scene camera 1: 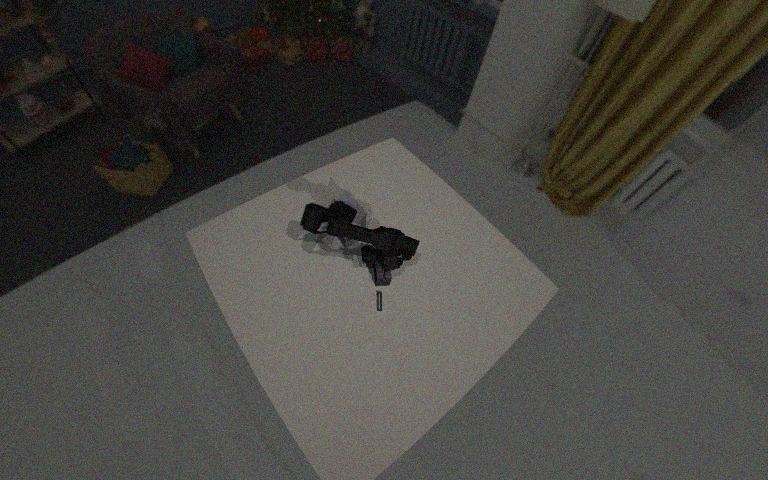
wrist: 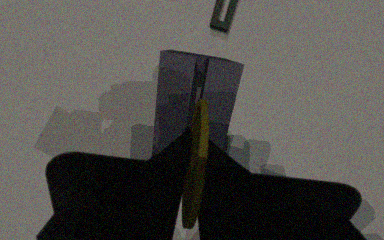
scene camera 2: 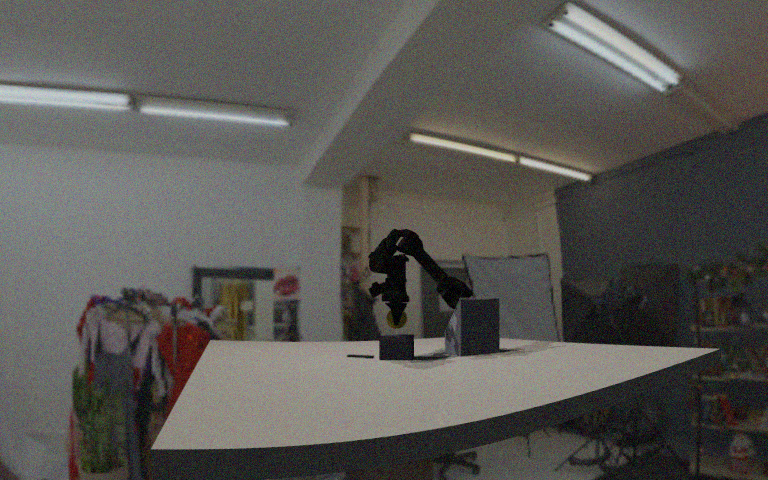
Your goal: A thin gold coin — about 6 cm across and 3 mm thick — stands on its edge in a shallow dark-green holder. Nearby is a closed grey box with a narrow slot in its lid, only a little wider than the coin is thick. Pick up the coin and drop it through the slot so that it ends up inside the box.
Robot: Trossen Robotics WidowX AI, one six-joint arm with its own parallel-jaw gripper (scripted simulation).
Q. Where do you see a thin gold coin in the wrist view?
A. At 194, 183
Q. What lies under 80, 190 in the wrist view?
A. The gripper.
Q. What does the gripper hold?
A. A thin gold coin.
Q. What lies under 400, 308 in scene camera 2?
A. The gripper.
